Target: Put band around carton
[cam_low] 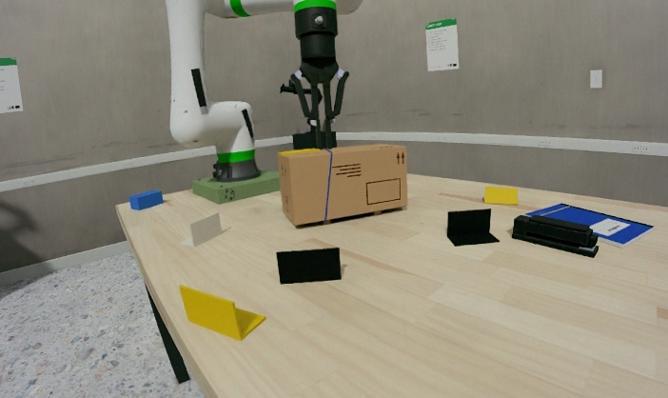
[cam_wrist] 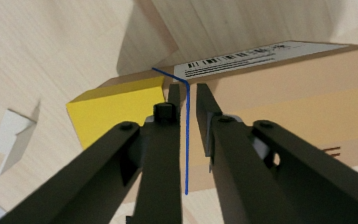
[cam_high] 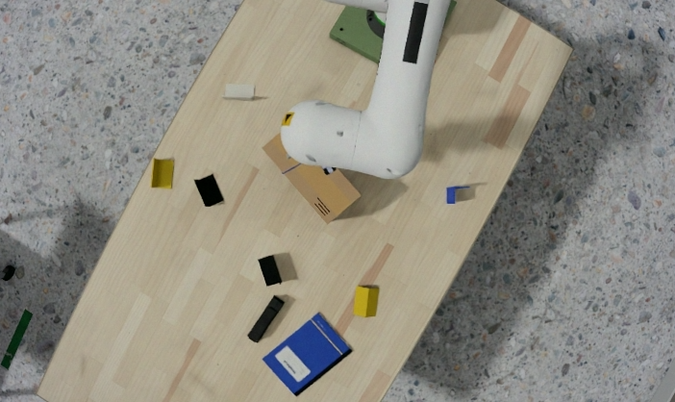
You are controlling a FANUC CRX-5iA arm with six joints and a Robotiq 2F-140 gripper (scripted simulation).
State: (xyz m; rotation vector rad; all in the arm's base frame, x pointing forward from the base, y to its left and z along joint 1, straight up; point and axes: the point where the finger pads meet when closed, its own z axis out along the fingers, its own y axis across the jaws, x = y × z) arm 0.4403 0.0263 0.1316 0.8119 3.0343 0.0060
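My gripper is now 2 cm past the yellow corner guard, 6 cm to the left of it and 4 cm above it. The rest, counted from my hand: blue corner guard: 11 cm behind, 36 cm to the left, 13 cm below; then white corner guard: 4 cm behind, 28 cm to the right, 16 cm below; then brown carton: 5 cm ahead, 1 cm to the left, 10 cm below.
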